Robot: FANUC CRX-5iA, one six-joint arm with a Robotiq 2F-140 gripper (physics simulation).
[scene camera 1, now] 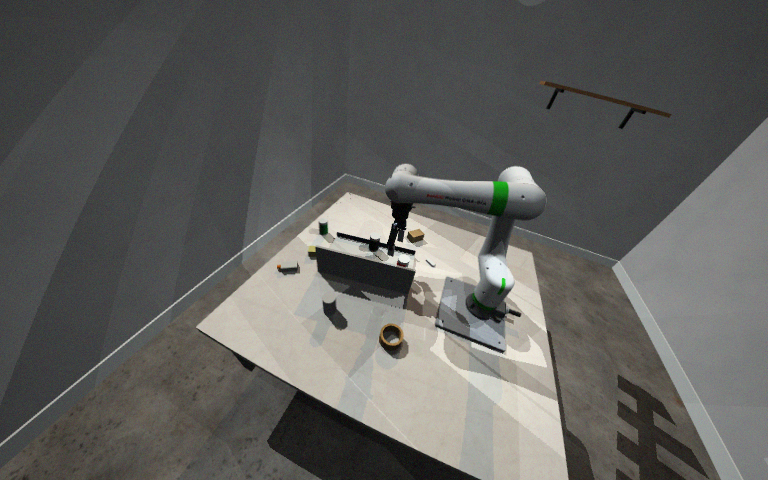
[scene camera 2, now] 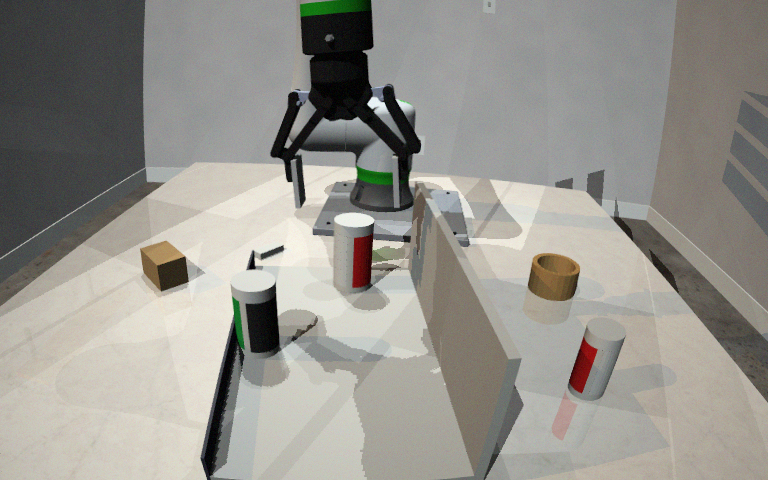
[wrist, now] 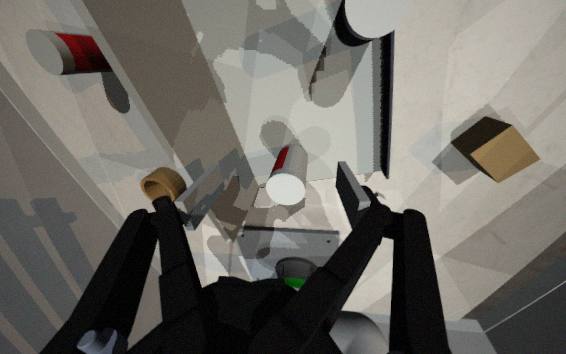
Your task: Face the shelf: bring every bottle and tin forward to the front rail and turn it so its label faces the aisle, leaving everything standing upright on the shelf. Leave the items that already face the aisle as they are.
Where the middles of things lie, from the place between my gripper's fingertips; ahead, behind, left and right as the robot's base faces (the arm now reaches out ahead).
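Hand 9 cm above the shelf (scene camera 1: 349, 257), 13 cm short of it, 1 cm to the right of it. From my hand: shelf board (scene camera 2: 356, 381) 17 cm below, 13 cm ahead; shelf back panel (scene camera 2: 479, 361) 9 cm below, 10 cm ahead, 14 cm to the left; dark front rail (wrist: 388, 40) 16 cm below, 15 cm ahead, 13 cm to the right.
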